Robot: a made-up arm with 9 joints. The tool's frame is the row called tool. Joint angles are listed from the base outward.
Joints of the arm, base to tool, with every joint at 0 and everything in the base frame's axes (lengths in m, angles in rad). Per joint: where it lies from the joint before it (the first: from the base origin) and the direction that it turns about. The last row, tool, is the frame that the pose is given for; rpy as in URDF.
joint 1: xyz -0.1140 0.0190 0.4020 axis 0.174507 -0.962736 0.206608
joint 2: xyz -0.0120 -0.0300 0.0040 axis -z
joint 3: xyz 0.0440 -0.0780 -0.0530 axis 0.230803 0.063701 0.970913
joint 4: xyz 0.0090 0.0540 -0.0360 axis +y
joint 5: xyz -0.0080 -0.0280 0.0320 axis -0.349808 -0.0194 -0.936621
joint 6: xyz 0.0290 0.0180 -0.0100 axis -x
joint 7: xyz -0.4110 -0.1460 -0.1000 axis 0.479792 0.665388 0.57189
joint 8: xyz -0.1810 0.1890 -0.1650 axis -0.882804 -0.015 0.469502
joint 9: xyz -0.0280 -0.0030 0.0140 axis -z
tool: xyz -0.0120 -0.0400 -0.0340 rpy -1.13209 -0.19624 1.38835
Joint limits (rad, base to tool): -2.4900..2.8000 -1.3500..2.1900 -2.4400..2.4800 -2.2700..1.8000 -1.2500..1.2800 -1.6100..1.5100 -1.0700..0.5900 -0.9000..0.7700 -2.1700..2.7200
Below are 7 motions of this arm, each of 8 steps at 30 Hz.
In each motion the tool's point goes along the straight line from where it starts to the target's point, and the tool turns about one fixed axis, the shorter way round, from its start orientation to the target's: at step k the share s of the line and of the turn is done. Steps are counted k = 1, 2, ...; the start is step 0. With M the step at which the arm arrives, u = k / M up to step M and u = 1 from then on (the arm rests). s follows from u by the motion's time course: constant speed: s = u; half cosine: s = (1 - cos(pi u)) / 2; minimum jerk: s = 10 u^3 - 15 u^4 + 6 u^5.
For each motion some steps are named. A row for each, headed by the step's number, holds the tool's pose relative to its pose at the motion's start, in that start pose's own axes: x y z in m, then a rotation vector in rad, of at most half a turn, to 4 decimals.
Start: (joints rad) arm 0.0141 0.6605 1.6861 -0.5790 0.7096 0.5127 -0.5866 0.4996 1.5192
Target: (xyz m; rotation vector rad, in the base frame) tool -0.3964 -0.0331 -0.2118 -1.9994 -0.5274 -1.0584
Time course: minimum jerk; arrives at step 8
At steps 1, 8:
1: 0.0004 0.0004 0.0004 -0.0057 -0.0004 0.0001
8: 0.0255 0.0242 0.0260 -0.3527 -0.0257 0.0049

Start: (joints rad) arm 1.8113 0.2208 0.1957 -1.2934 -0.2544 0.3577 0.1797 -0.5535 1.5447
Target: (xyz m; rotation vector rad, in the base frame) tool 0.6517 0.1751 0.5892 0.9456 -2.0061 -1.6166
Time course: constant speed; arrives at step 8
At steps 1, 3, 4, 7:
1: -0.0007 -0.0002 0.0016 -0.0574 0.0071 -0.0353
3: -0.0020 -0.0005 0.0049 -0.1723 0.0213 -0.1058
4: -0.0026 -0.0007 0.0066 -0.2298 0.0283 -0.1411
7: -0.0046 -0.0012 0.0115 -0.4021 0.0496 -0.2469

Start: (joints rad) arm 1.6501 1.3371 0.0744 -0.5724 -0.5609 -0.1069 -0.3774 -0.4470 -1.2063
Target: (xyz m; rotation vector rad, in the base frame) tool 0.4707 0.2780 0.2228 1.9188 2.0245 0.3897
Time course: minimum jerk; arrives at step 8
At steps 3, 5, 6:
3: -0.0171 0.0082 0.0001 -0.0066 -0.0103 0.0328
5: -0.0450 0.0215 0.0003 -0.0175 -0.0271 0.0865
6: -0.0556 0.0266 0.0004 -0.0216 -0.0335 0.1070

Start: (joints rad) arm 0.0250 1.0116 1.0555 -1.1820 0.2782 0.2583 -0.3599 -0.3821 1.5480
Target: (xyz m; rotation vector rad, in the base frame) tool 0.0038 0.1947 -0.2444 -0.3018 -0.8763 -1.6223
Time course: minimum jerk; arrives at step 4
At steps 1, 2, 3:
1: -0.0003 -0.0014 0.0010 0.0072 0.0027 0.0043
2: -0.0017 -0.0068 0.0048 0.0346 0.0130 0.0207
3: -0.0030 -0.0122 0.0086 0.0620 0.0233 0.0371

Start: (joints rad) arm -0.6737 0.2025 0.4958 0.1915 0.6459 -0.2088 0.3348 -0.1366 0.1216
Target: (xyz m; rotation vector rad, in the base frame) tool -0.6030 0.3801 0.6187 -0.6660 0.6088 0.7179
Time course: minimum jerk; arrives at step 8
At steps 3, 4, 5, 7, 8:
3: 0.0509 0.0063 0.0071 -0.0354 0.1637 0.0150
4: 0.0925 0.0115 0.0130 -0.0644 0.2975 0.0273
5: 0.1341 0.0167 0.0188 -0.0933 0.4312 0.0396
7: 0.1821 0.0226 0.0255 -0.1267 0.5854 0.0538
8: 0.1851 0.0230 0.0260 -0.1288 0.5950 0.0546

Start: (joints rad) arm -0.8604 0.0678 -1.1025 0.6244 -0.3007 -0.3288 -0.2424 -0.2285 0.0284
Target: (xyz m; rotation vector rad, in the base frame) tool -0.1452 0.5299 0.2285 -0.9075 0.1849 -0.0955
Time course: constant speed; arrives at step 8
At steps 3, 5, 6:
3: 0.0629 0.0370 -0.0099 -0.0037 -0.0903 -0.0542
5: 0.1049 0.0617 -0.0165 -0.0062 -0.1505 -0.0903
6: 0.1259 0.0740 -0.0198 -0.0075 -0.1807 -0.1084

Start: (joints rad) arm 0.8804 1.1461 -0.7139 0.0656 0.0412 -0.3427 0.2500 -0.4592 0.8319
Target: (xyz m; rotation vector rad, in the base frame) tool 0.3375 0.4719 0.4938 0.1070 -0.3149 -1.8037
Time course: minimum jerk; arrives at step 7
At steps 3, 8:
3: 0.0467 0.0712 -0.0108 -0.0800 -0.0198 -0.0816
8: 0.1270 0.1935 -0.0294 -0.2173 -0.0537 -0.2219

